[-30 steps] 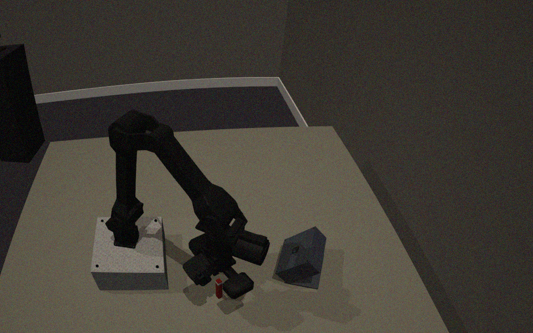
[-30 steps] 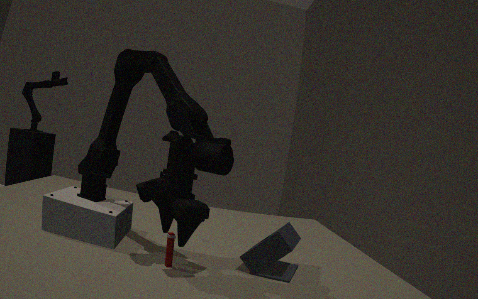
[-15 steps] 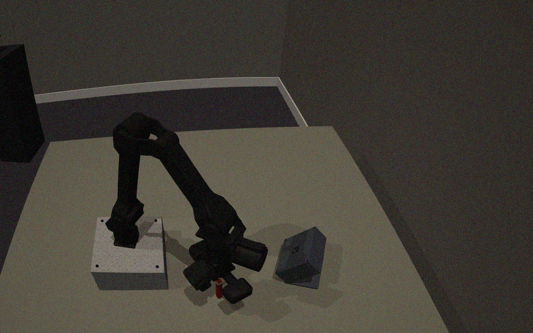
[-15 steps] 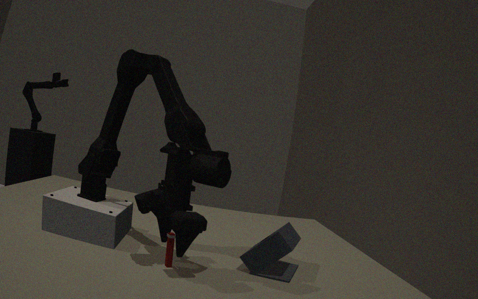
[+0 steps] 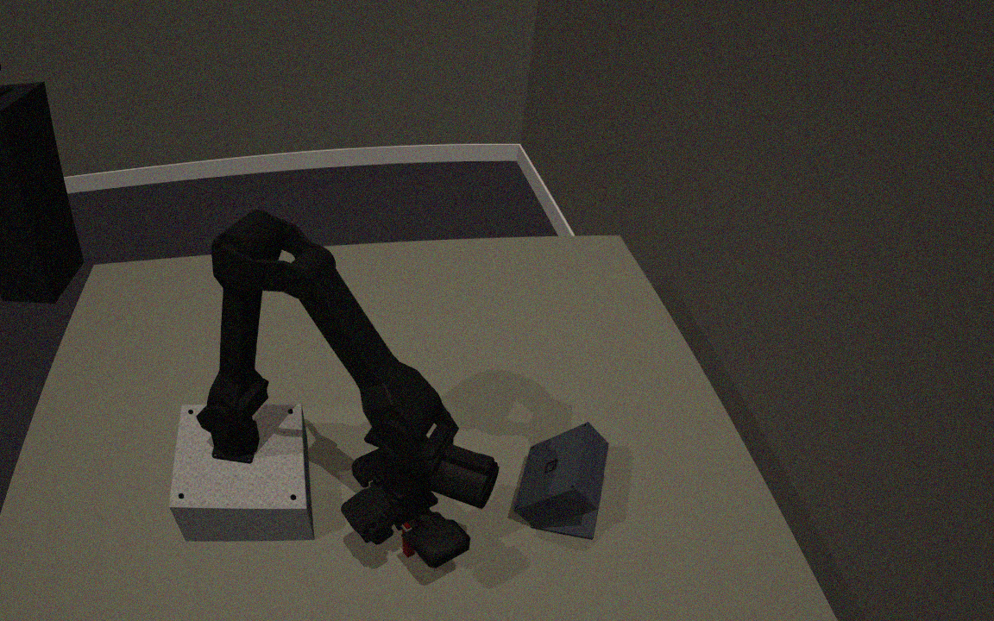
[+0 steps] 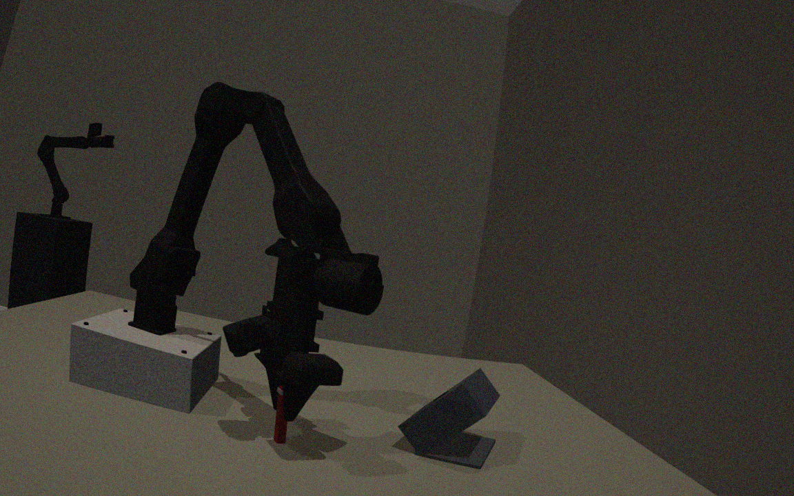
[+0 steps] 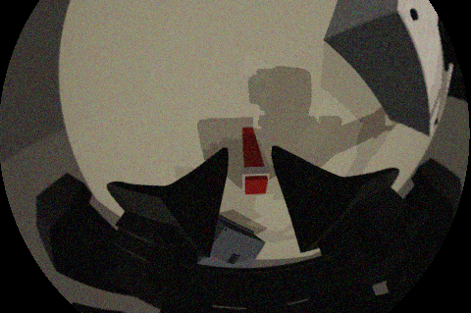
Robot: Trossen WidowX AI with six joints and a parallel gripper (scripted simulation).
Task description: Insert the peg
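The blue-grey sloped panel lies 22 cm ahead of my gripper tip, 11 cm to the left of it and 2 cm above it. Also, from my gripper tip: red square peg: 2 cm above.
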